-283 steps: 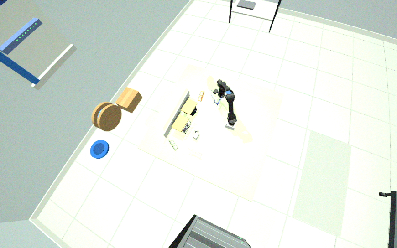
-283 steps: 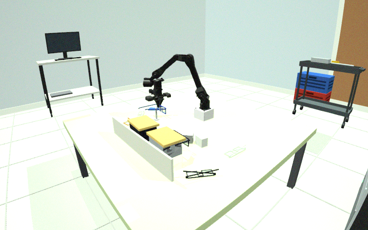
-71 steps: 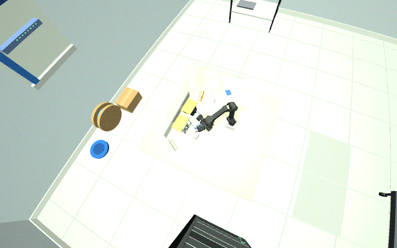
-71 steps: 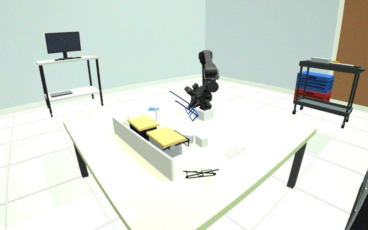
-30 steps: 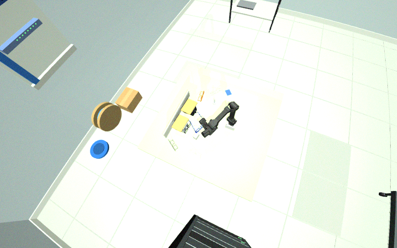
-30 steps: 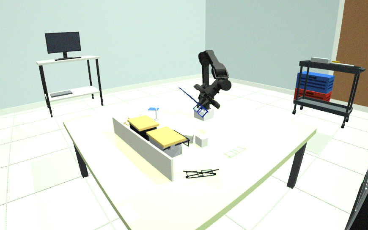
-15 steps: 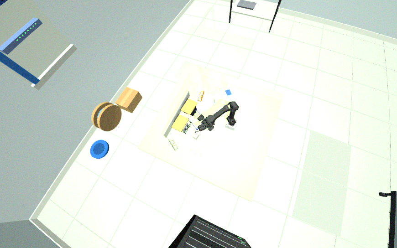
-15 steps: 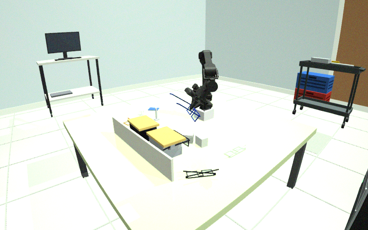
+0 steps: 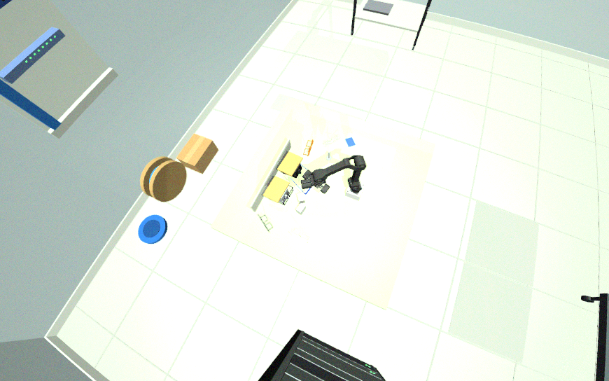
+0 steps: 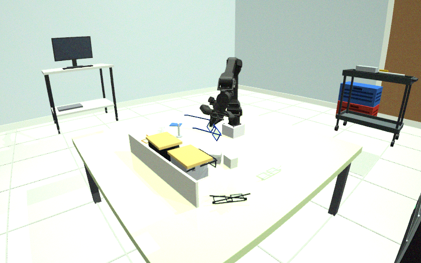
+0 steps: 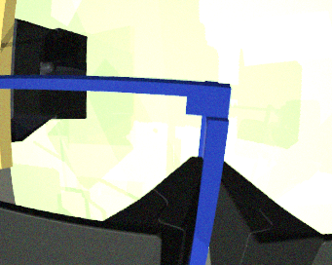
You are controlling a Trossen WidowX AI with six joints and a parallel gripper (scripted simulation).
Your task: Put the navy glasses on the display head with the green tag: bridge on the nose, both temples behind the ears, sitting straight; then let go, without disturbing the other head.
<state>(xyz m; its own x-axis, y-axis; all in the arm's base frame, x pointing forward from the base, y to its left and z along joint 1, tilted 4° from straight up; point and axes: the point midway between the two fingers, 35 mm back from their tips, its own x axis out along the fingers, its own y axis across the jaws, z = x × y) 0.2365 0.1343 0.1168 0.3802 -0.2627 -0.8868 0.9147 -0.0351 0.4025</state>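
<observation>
Right now the dark display head is 220 mm ahead of my gripper tip, 50 mm to the right of it and 80 mm below it. Also, from my gripper tip: low white wall: 330 mm ahead, 80 mm to the left, 80 mm below.
</observation>
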